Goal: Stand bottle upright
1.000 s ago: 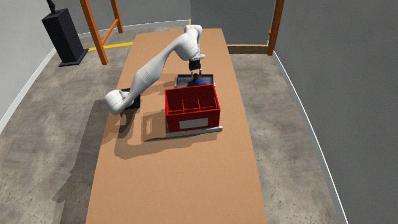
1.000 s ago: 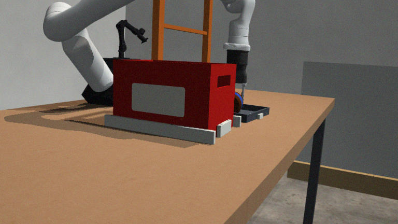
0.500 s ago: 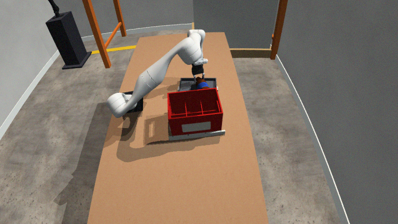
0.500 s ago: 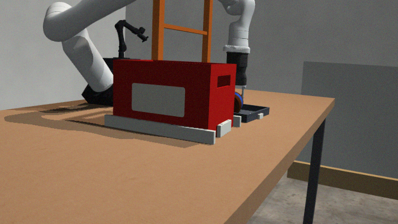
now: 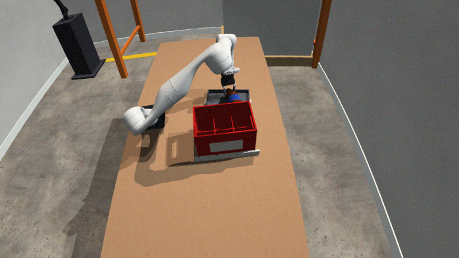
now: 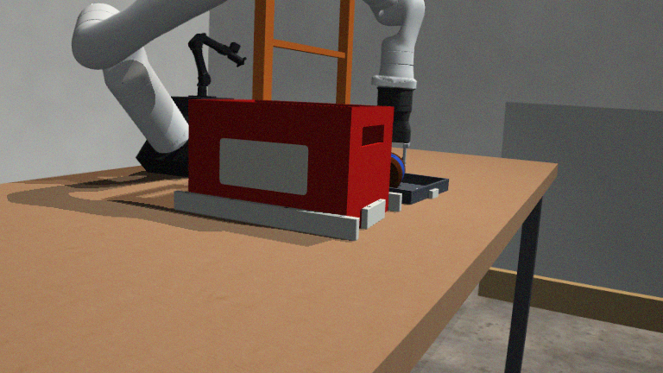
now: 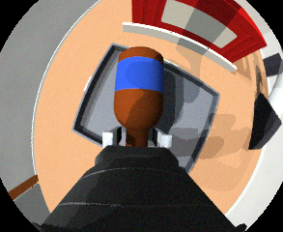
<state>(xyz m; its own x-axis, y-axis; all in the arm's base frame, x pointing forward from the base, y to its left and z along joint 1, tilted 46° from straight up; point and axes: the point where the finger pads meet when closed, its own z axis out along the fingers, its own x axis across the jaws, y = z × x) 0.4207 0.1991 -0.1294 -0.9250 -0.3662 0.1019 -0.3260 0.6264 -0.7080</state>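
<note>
My gripper is now 5 cm to the left of the brown bottle, 2 cm short of it and 1 cm above it. From my hand the other things lie so: dark grey tray: 5 cm to the right, 3 cm below, 1 cm behind; red crate: 32 cm to the right, 4 cm above, 2 cm behind.
</note>
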